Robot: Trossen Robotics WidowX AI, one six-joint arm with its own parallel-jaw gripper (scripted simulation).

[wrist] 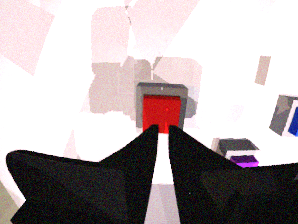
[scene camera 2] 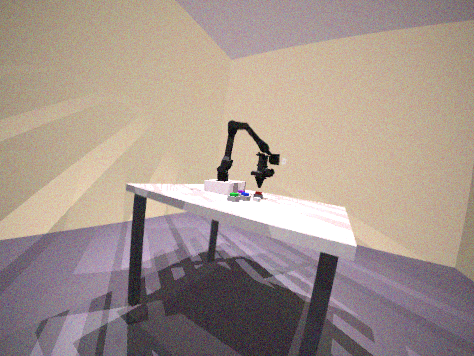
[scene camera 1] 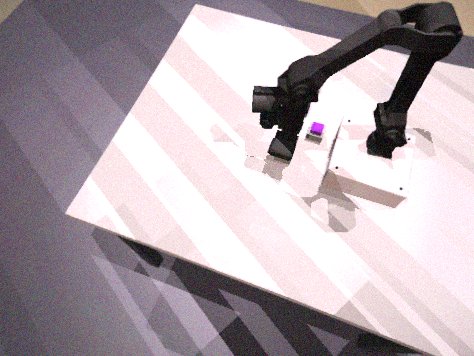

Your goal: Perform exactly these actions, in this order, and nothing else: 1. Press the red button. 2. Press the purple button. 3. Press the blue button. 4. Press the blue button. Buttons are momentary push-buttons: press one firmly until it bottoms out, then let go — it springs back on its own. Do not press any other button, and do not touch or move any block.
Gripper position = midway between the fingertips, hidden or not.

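Note:
My gripper [scene camera 1: 286,143], [wrist: 163,130]: shut, holding nothing. Red button [wrist: 162,110] in sight.

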